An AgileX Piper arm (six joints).
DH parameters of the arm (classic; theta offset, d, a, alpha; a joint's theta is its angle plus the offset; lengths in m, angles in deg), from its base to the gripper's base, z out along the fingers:
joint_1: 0 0.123 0 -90
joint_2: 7.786 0 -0.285 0
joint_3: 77.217 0 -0.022 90
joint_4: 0 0.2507 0 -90
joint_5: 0 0 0 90
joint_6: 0 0.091 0 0
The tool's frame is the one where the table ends.
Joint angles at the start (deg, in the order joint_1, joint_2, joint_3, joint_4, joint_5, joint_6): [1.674 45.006 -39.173 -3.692 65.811 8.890]
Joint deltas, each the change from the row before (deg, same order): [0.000 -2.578 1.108 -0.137 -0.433 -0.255]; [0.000 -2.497 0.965 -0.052 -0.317 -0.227]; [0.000 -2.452 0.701 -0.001 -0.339 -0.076]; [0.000 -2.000 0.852 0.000 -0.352 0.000]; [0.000 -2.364 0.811 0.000 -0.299 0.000]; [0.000 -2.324 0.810 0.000 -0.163 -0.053]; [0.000 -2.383 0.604 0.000 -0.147 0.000]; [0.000 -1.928 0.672 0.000 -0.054 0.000]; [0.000 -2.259 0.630 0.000 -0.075 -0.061]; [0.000 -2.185 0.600 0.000 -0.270 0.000]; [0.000 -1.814 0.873 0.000 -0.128 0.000]
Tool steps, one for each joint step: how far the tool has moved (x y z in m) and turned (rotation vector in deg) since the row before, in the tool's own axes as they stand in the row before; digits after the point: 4 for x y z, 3 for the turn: [0.0072 -0.0013 -0.0028 -0.127 -1.903 -0.224]; [0.0068 -0.0011 -0.0030 -0.184 -1.839 -0.155]; [0.0058 -0.0009 -0.0039 -0.253 -2.071 0.031]; [0.0054 -0.0007 -0.0019 -0.184 -1.486 0.070]; [0.0059 -0.0009 -0.0030 -0.223 -1.836 0.095]; [0.0060 -0.0009 -0.0028 -0.197 -1.662 0.039]; [0.0054 -0.0008 -0.0036 -0.224 -1.910 0.108]; [0.0050 -0.0007 -0.0021 -0.151 -1.299 0.076]; [0.0053 -0.0008 -0.0030 -0.196 -1.690 0.038]; [0.0048 -0.0007 -0.0029 -0.217 -1.839 0.096]; [0.0052 -0.0006 -0.0008 -0.124 -1.060 0.057]
